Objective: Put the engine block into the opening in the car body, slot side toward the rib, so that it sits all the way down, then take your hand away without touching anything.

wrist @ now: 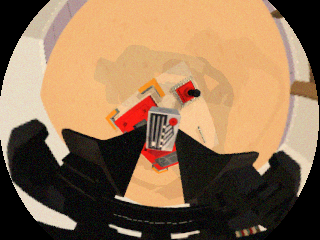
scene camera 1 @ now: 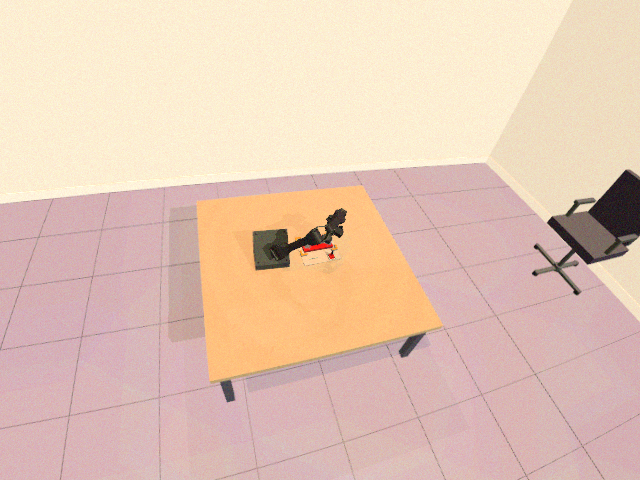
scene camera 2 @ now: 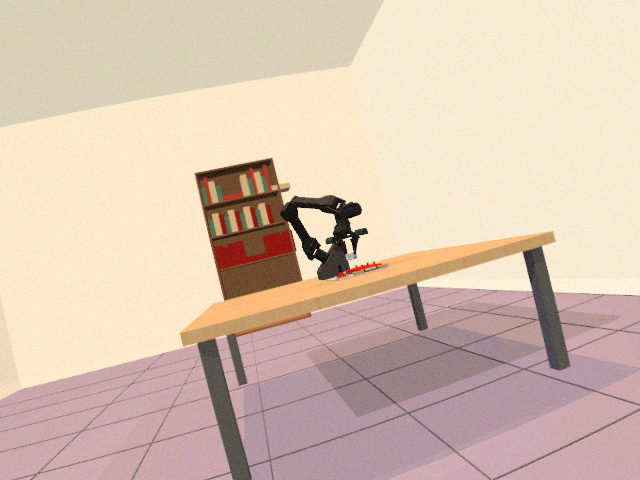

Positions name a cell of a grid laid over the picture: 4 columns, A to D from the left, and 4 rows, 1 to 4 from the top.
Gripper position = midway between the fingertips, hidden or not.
The gripper (wrist: C3) carries a grey engine block (wrist: C3). Further things: a red car body (wrist: B2).
